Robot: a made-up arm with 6 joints.
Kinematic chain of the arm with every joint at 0, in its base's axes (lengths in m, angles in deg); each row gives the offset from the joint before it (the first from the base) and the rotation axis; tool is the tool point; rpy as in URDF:
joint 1: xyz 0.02 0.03 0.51 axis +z
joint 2: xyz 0.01 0 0.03 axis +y
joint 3: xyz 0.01 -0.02 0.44 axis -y
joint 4: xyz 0 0 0 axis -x
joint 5: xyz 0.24 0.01 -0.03 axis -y
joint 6: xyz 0 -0.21 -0.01 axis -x
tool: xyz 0 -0.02 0 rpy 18.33 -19.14 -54.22
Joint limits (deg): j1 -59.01..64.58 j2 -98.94..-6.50 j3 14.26..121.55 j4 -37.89..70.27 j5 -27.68..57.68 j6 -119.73..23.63
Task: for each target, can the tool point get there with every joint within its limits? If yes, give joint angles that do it. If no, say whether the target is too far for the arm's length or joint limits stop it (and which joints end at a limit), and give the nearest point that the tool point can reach.
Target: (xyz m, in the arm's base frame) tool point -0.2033 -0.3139 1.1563
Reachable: yes | joints 27.66 -38.92 96.39 -20.95 45.49 -52.42
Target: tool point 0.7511 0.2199 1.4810
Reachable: no: too far | nearest point 0.2960 0.0785 1.1658 | short by 0.571 m
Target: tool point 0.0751 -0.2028 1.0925
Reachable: yes | joints -29.98 -14.48 44.42 -29.73 -5.18 -59.72
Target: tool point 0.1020 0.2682 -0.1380
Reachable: no: joint limits stop it (at a limit: joint 1, joint 2, joint 3, joint 4, joint 5, joint 6) | nearest point -0.3343 0.3811 0.1763 | short by 0.549 m
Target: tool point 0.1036 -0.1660 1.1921
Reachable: yes | joints 23.72 -14.26 69.30 -0.88 -16.96 -107.35
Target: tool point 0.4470 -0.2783 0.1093
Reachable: no: joint limits stop it (at a limit: joint 1, joint 2, joint 3, joint 5) | nearest point -0.0340 -0.4979 0.2110 | short by 0.538 m
